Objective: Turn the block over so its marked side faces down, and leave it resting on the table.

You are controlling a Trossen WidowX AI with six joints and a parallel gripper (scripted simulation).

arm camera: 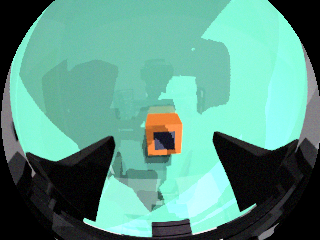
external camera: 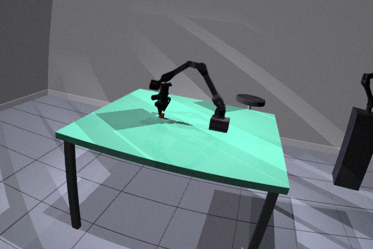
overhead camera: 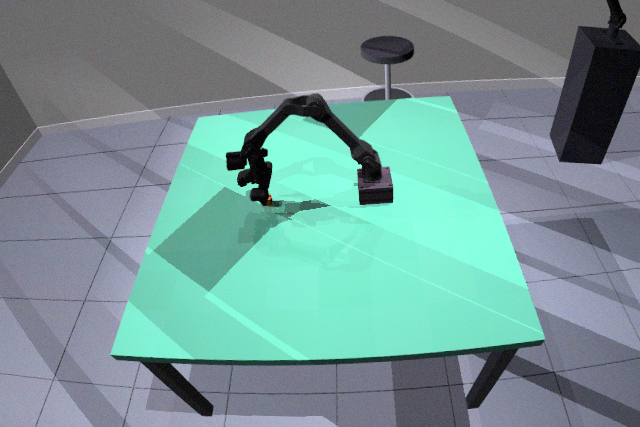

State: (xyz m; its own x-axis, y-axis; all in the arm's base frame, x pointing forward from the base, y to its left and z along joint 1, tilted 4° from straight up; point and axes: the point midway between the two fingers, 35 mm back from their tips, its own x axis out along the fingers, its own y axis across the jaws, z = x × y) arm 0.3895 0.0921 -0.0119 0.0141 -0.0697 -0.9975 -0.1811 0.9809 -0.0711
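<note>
The orange block is 1 cm below my gripper tip.
</note>
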